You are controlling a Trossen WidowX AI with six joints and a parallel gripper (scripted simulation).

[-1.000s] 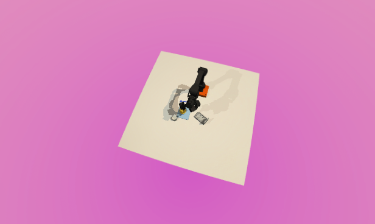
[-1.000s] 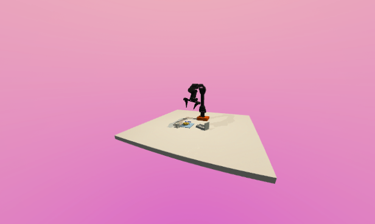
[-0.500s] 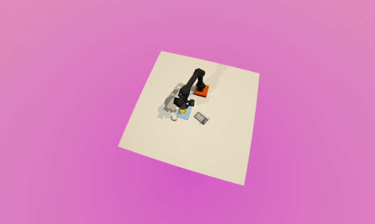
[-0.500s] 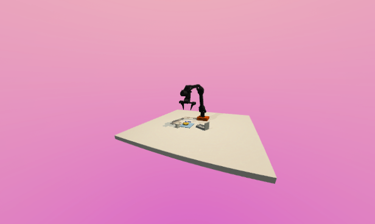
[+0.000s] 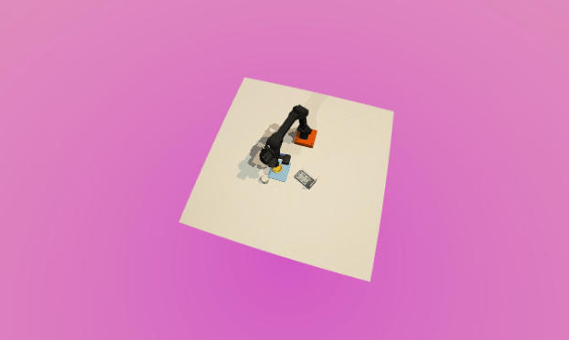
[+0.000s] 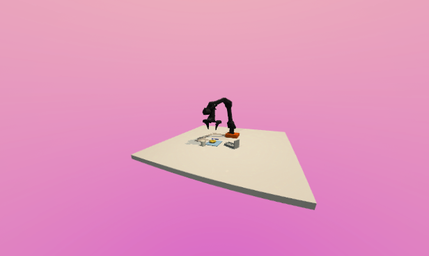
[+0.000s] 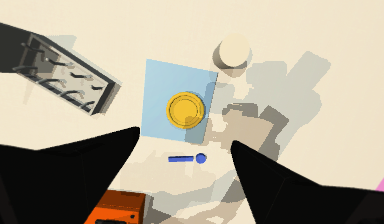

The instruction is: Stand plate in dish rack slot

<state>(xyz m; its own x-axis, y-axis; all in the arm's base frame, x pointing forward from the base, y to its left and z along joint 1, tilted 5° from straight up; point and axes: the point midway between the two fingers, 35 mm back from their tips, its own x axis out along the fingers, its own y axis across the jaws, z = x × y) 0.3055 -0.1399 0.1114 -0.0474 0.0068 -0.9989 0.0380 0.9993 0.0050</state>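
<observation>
Right now the yellow plate is 13 cm below my gripper tip and 1 cm behind it. The rest, counted from my gripper tip: grey dish rack 21 cm to the left, 12 cm below, 3 cm ahead; then cream cup 12 cm below, 10 cm ahead, 6 cm to the right; then light blue mat 14 cm below, 2 cm to the left.
</observation>
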